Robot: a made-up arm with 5 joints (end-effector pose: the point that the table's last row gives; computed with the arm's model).
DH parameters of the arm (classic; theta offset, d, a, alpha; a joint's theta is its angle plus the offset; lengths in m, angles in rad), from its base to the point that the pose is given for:
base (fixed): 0 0 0 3.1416
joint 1: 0.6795 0 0.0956 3.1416
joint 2: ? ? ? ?
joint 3: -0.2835 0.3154 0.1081 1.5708
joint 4: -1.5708 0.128 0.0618 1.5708
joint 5: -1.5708 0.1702 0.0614 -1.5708
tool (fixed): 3.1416 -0.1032 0 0
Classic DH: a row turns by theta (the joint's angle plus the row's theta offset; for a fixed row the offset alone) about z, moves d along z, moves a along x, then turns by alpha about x.
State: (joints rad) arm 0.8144 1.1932 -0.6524 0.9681 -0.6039
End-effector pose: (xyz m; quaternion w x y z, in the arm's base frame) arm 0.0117 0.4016 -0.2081 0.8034 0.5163 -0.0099 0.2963
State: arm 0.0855 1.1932 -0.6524 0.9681 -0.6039
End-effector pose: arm -0.2588 0.3073 -0.2081 0.6451 0.4860 0.1748 0.5632
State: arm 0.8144 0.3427 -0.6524 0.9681 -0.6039
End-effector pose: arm 0.3836 0.2292 -0.2081 0.8541 0.4663 -0.2221 -0.0616
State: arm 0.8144 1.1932 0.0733 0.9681 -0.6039
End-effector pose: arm 0.0917 0.3417 -0.2081 0.8563 0.4792 -0.1926 -0.0082
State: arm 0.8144 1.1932 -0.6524 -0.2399 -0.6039
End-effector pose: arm 0.0054 0.4053 -0.4122 0.8071 0.0462 -0.3132 0.4983
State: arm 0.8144 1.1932 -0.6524 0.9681 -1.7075
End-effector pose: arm 0.1160 0.4586 -0.1667 0.6790 0.5950 -0.4296 -0.0184
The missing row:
joint 2: -1.1748 0 -0.3632 3.1416
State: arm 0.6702 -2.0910 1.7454 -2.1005 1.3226
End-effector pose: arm 0.1624 -0.4194 -0.5108 0.6610 -0.6689 -0.3386 -0.0315
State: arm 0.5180 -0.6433 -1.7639 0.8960 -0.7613
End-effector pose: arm 0.4992 0.0784 -0.2170 0.8469 0.4834 -0.2004 0.0947
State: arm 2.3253 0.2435 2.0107 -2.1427 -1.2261
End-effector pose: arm 0.2251 0.0256 -0.4418 0.2698 0.0837 0.7645 -0.5795
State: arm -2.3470 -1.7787 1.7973 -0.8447 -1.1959
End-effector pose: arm -0.0624 0.2472 -0.4647 0.7490 -0.5729 -0.2242 -0.2461
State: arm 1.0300 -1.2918 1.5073 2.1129 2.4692
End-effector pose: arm 0.3086 -0.0649 -0.2629 0.7191 0.3405 -0.4269 -0.4298
